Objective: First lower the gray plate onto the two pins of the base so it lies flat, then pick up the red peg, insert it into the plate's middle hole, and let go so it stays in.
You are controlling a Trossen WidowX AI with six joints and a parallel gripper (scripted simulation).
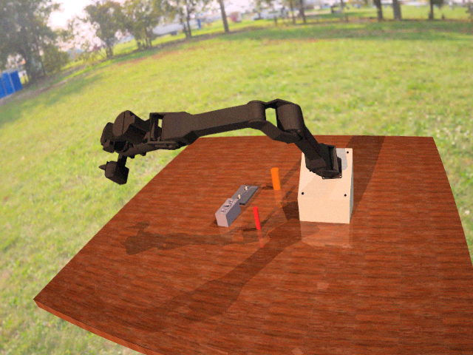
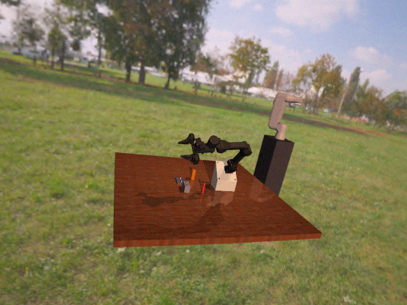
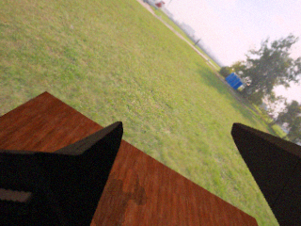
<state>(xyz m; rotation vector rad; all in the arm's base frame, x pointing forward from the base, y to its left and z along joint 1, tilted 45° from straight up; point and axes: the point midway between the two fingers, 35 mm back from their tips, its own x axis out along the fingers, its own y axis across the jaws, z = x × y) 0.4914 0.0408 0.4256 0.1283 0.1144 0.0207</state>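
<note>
Right now the gray plate is 190 mm behind my gripper tip, 270 mm to the right of it and 350 mm below it. Also, from my gripper tip: red peg: 310 mm behind, 220 mm to the right, 350 mm below; then orange cylinder: 310 mm behind, 470 mm to the right, 350 mm below; then base: 190 mm behind, 410 mm to the right, 380 mm below.
</note>
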